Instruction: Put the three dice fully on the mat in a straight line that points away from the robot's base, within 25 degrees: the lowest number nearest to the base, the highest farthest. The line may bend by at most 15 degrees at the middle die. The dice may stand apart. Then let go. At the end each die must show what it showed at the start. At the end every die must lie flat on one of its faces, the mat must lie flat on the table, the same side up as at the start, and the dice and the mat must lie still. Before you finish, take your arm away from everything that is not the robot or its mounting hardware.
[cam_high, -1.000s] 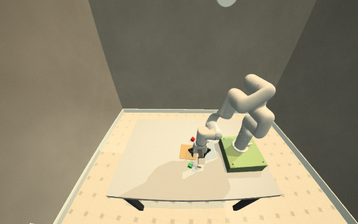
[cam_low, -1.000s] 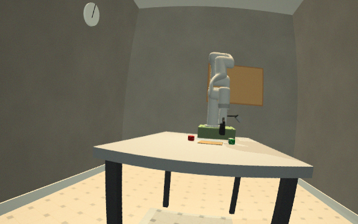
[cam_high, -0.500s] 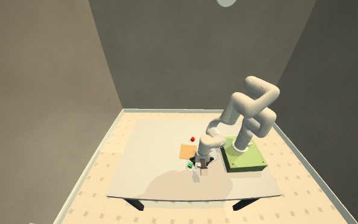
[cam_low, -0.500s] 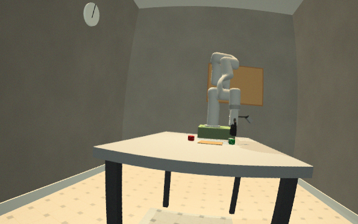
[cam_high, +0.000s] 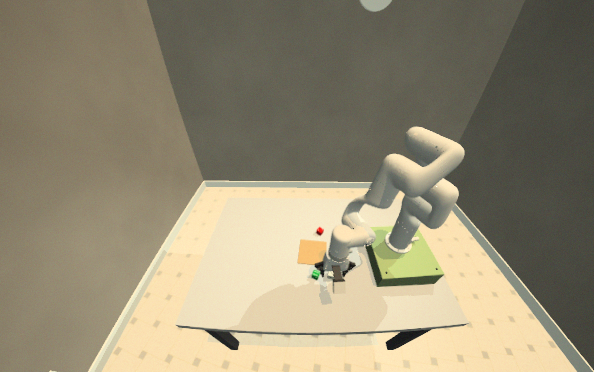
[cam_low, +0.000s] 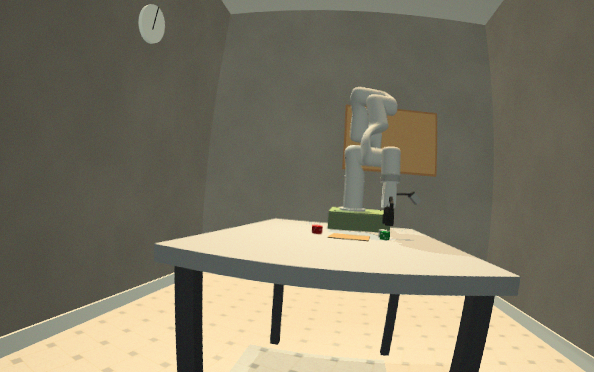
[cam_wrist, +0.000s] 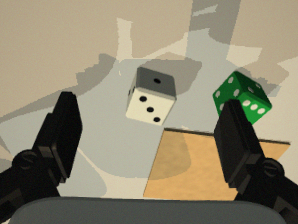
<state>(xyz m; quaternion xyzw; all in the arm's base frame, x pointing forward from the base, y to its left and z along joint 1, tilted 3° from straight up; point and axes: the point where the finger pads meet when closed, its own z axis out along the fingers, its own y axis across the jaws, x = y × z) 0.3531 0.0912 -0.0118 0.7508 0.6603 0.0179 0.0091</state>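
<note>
Now: hand 4 cm above the white die and 2 cm to the left of it. Round my hand: red die (27 cm to the right, 4 cm below); green die (7 cm ahead, 4 cm below, 2 cm to the right); mat (15 cm to the right, 6 cm below, 6 cm ahead).
</note>
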